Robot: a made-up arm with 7 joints. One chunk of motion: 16 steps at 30 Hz.
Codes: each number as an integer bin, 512 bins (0 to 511) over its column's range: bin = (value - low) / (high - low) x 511, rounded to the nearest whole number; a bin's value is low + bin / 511 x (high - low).
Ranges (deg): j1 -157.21..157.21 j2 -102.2..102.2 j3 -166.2..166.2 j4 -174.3..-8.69 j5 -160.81..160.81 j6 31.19..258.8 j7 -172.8..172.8
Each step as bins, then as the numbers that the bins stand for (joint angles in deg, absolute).
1 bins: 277 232 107 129 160 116 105
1 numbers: 13.23 -9.40 -96.60 -132.49 -60.11 82.86 -101.79
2 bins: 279 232 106 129 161 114 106
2 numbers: 14.46 -9.40 -97.25 -132.49 -59.48 81.97 -101.11
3 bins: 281 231 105 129 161 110 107
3 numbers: 15.69 -9.80 -97.90 -132.49 -59.48 80.19 -100.43
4 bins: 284 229 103 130 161 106 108
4 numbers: 17.54 -10.60 -99.20 -132.17 -59.48 78.40 -99.76
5 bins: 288 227 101 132 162 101 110
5 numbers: 20.00 -11.40 -100.50 -131.52 -58.85 76.18 -98.40
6 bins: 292 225 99 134 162 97 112
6 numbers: 22.46 -12.20 -101.80 -130.87 -58.85 74.40 -97.05
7 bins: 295 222 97 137 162 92 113
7 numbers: 24.30 -13.40 -103.10 -129.90 -58.85 72.17 -96.38
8 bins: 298 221 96 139 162 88 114
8 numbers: 26.15 -13.80 -103.75 -129.25 -58.85 70.39 -95.70
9 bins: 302 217 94 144 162 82 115
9 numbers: 28.61 -15.40 -105.05 -127.63 -58.85 67.71 -95.02
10 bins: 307 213 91 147 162 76 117
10 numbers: 31.69 -17.00 -107.01 -126.66 -58.85 65.04 -93.67
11 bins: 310 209 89 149 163 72 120
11 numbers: 33.53 -18.60 -108.31 -126.01 -58.22 63.26 -91.64
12 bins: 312 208 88 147 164 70 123
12 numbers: 34.76 -19.00 -108.96 -126.66 -57.59 62.37 -89.61
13 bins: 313 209 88 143 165 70 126
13 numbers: 35.38 -18.60 -108.96 -127.96 -56.96 62.37 -87.58
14 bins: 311 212 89 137 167 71 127
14 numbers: 34.15 -17.40 -108.31 -129.90 -55.70 62.81 -86.91
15 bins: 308 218 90 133 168 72 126
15 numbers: 32.30 -15.00 -107.66 -131.20 -55.07 63.26 -87.58
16 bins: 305 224 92 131 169 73 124
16 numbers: 30.46 -12.60 -106.35 -131.84 -54.44 63.71 -88.94
